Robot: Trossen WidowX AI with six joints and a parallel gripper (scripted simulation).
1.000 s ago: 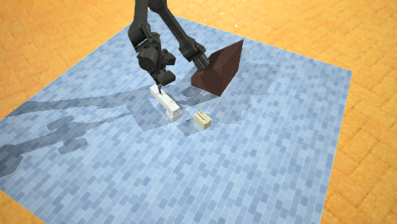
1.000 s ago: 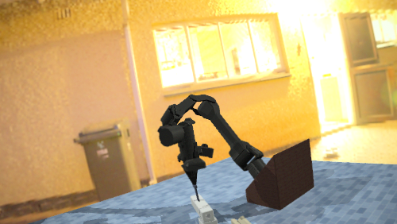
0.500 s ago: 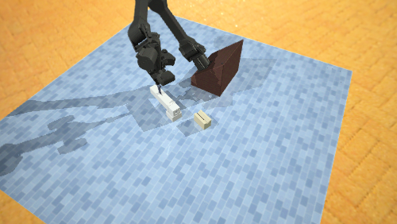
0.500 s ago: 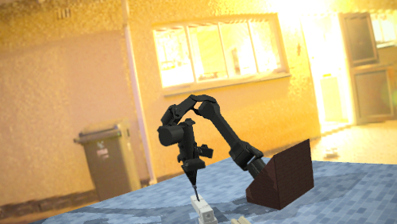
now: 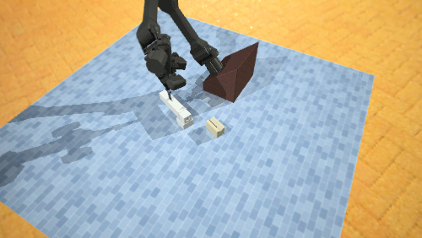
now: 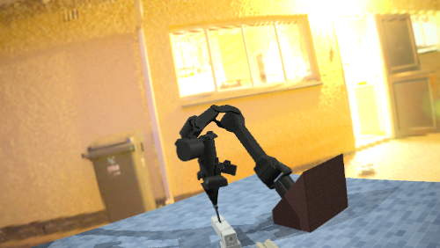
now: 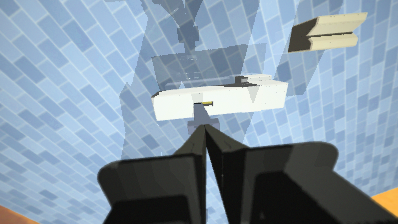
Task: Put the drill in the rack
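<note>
My gripper tip is now 30 mm above the key. Also, from my gripper tip: drill: 70 mm below, 50 mm to the left, 20 mm ahead; then rack: 220 mm to the left, 100 mm below, 10 mm ahead.
</note>
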